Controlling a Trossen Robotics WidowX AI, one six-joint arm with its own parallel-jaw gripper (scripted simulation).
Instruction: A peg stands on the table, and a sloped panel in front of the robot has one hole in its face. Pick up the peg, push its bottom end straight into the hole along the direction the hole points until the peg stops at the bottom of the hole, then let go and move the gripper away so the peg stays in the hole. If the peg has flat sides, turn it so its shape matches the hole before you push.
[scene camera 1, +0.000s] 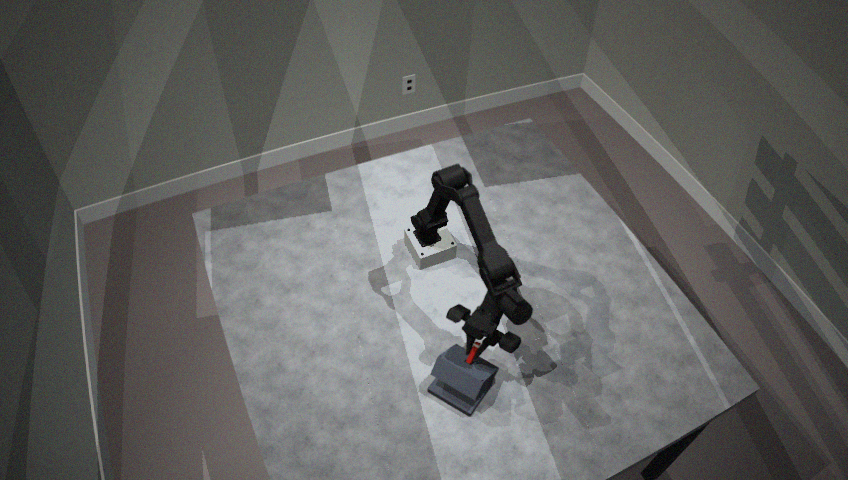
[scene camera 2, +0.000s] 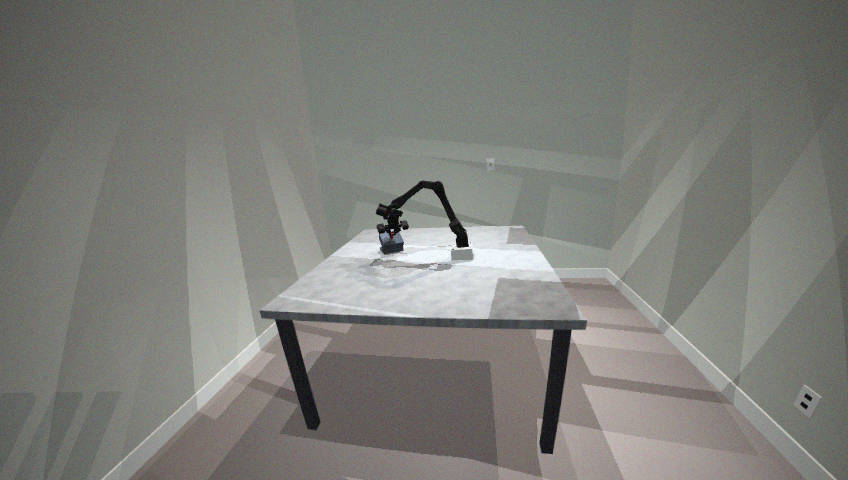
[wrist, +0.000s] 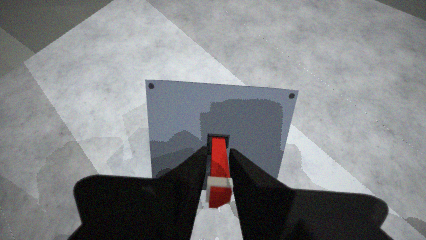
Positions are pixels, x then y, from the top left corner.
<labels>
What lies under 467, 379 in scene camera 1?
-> A sloped grey panel.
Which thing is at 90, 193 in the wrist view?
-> My gripper.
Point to a red peg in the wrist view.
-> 219, 189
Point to my gripper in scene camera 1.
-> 471, 357
</labels>
